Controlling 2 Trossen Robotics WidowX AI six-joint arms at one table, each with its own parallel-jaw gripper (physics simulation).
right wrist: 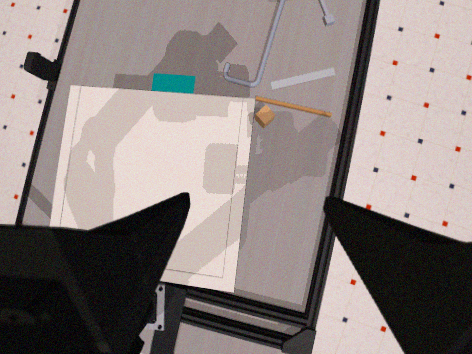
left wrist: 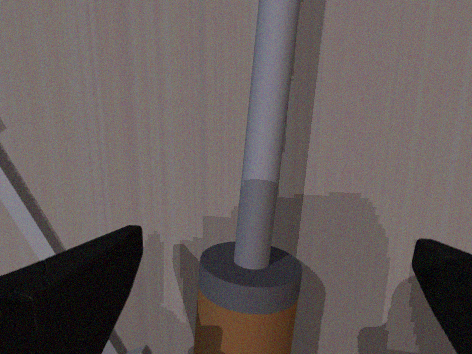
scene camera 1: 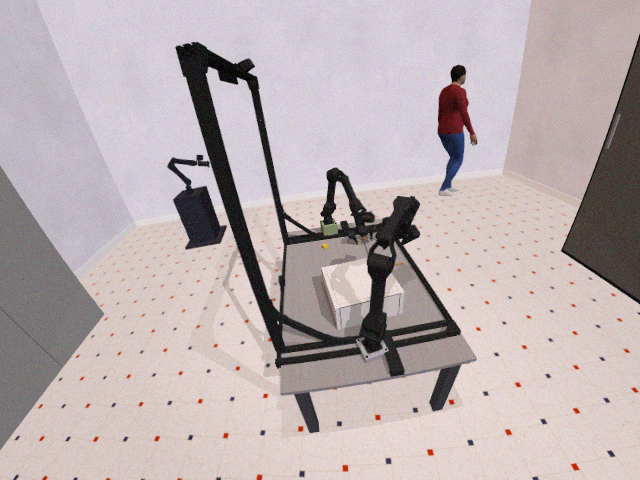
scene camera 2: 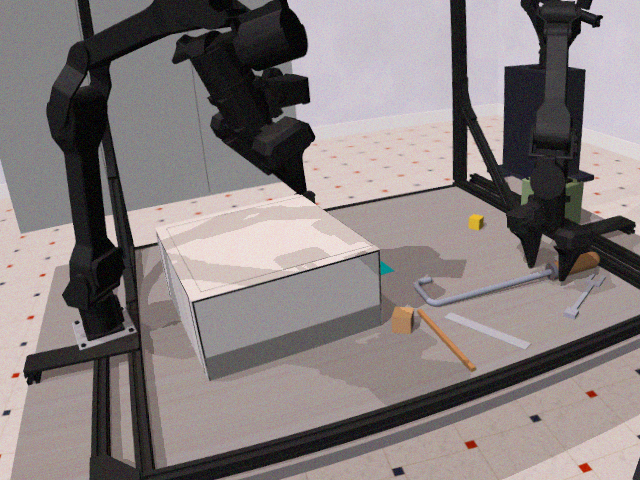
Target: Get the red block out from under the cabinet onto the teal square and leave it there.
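Where they show: left gripper, fingertip midpoint: [left wrist: 277, 245] [scene camera 1: 364, 242] [scene camera 2: 546, 274]; right gripper, fingertip midpoint: [right wrist: 256, 200] [scene camera 2: 286, 182]; left arm's base, origin of the base link: [scene camera 1: 328, 222]; right arm's base, origin of the base link: [scene camera 1: 372, 344] [scene camera 2: 103, 326].
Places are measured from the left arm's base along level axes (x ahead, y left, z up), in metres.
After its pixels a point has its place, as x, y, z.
Observation:
The white cabinet [scene camera 1: 345, 281] @[0.677, -0.100, 0.037] [scene camera 2: 289, 304] @[0.700, 0.118, -0.010] [right wrist: 135, 165] @[0.660, -0.054, 0.037] stands on the table; the red block does not show in any view. Part of the teal square [scene camera 2: 385, 268] @[0.435, -0.035, -0.098] [right wrist: 173, 83] @[0.446, -0.071, -0.098] shows at the cabinet's edge. A grey hooked rod [scene camera 2: 491, 288] @[0.343, 0.160, -0.085] [left wrist: 265, 125] @[0.259, 0.175, -0.079] [right wrist: 270, 40] @[0.346, 0.156, -0.083] with an orange handle [scene camera 2: 586, 261] @[0.149, 0.215, -0.070] [left wrist: 245, 332] @[0.204, 0.187, -0.066] lies on the table, its hook near the square. My left gripper [scene camera 2: 546, 272] @[0.219, 0.178, -0.090] [left wrist: 277, 245] @[0.219, 0.178, -0.090] is open, its fingers on either side of the rod near the collar, holding nothing. My right gripper [right wrist: 256, 200] @[0.688, 0.126, 0.172] is open and empty, high above the cabinet's side.
An orange block [scene camera 2: 402, 320] @[0.536, 0.164, -0.074] [right wrist: 265, 116] @[0.531, 0.152, -0.068], a thin orange stick [scene camera 2: 445, 338] @[0.497, 0.222, -0.091] [right wrist: 295, 106] @[0.496, 0.221, -0.091] and a pale strip [scene camera 2: 485, 330] @[0.427, 0.236, -0.097] [right wrist: 302, 78] @[0.425, 0.236, -0.097] lie near the cabinet corner. A forked grey piece [scene camera 2: 584, 297] @[0.224, 0.273, -0.093] lies beside the handle. A yellow cube [scene camera 1: 324, 246] @[0.172, -0.082, -0.078] [scene camera 2: 476, 222] @[0.171, -0.068, -0.080] and green box [scene camera 1: 328, 227] @[0.050, -0.014, -0.014] [scene camera 2: 573, 201] @[-0.016, 0.050, -0.039] stand farther off.

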